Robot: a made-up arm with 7 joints. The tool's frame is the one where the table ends.
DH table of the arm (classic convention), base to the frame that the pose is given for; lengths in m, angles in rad. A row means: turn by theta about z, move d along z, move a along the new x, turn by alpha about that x. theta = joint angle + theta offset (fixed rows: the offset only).
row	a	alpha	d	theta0
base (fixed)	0	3.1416	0	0
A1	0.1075	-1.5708	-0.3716	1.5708
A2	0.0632	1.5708	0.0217	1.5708
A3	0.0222	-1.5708	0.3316	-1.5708
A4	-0.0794	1.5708	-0.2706	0
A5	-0.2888	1.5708	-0.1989	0
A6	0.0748	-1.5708	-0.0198	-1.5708
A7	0.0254	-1.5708	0.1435	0
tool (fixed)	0	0	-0.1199	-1.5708
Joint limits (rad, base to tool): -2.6..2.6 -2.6..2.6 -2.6..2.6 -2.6..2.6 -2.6..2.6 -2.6..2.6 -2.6..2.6
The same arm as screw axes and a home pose.
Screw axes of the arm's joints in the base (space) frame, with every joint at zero. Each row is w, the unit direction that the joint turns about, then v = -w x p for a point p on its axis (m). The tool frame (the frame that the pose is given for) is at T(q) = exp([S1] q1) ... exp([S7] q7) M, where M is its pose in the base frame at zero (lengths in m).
S1 = (0, 0, -1, 0.0000, 0.0000, 0.0000)
S2 = (-1, 0, 0, 0.0000, -0.3716, -0.1075)
S3 = (0, -1, 0, 0.4348, 0.0000, 0.0217)
S4 = (0, 0, 1, -0.4391, -0.0005, 0.0000)
S5 = (0, -1, 0, 0.1642, 0.0000, 0.0789)
S6 = (0, 0, -1, 0.2402, -0.3677, 0.0000)
S7 = (1, 0, 0, 0.0000, 0.1840, 0.1654)
M =
1 0 0 -0.2242
0 1 -0.000007 -0.1400
0 0.000007 1 0.0641
0 0 0 1
Joint limits (deg, base to tool): -148.97..148.97 -148.97..148.97 -148.97..148.97 -148.97..148.97 -148.97..148.97 -148.97..148.97 -148.97..148.97

